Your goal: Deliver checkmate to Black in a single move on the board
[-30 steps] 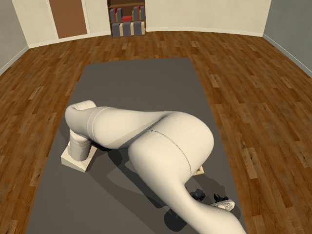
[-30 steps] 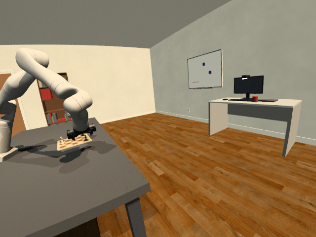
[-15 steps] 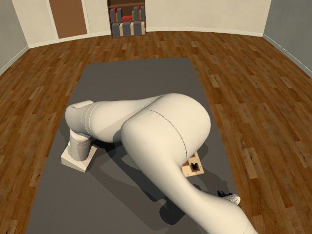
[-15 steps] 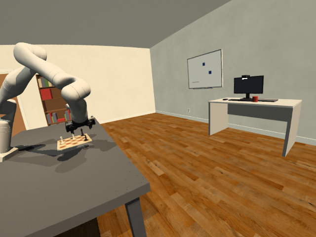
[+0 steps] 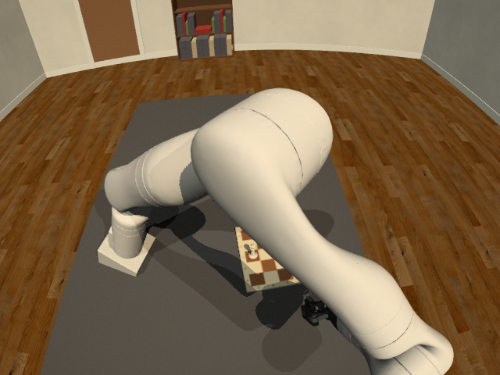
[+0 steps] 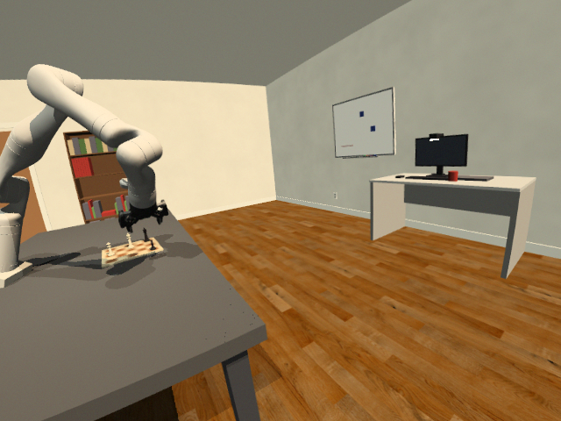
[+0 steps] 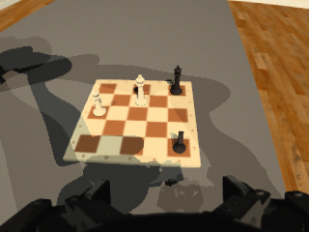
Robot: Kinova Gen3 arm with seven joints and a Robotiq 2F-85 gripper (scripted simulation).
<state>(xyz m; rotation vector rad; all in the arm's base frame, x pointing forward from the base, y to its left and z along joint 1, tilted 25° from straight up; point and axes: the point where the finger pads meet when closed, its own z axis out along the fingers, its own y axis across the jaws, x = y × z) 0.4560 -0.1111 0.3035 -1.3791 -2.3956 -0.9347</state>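
The small white piece is 180 mm behind my hand, 180 mm to the left of it and 100 mm below it. From my hand the other things lie so: black king (60 mm behind, 280 mm to the left, 100 mm below); then chessboard (110 mm behind, 190 mm to the left, 130 mm below); then tall white piece (120 mm behind, 230 mm to the left, 100 mm below).
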